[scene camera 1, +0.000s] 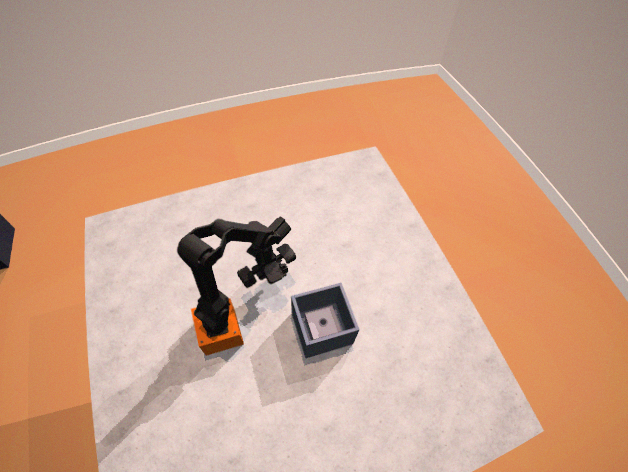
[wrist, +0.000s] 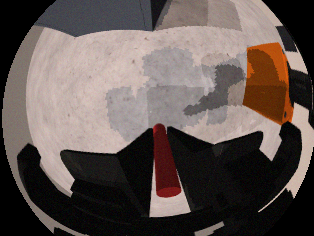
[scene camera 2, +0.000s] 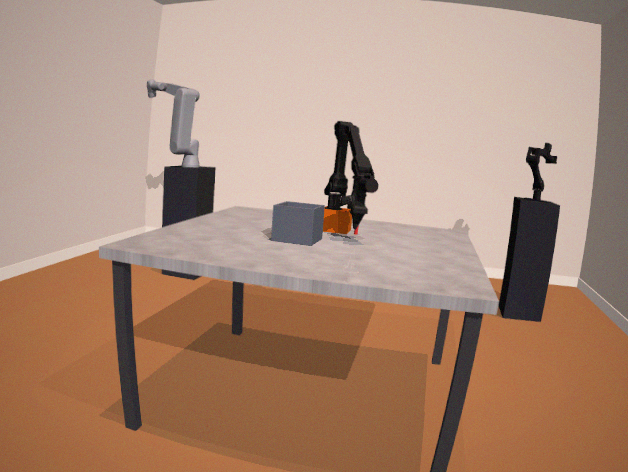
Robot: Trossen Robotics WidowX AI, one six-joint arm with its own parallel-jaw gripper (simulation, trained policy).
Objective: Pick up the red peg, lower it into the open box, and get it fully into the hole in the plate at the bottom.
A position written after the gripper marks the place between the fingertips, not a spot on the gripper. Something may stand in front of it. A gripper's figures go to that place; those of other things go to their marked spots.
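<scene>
The gripper (scene camera 1: 270,277) is 124 cm from the lens, and there's a grey box (scene camera 1: 334,295) that's 119 cm from the lens.
</scene>
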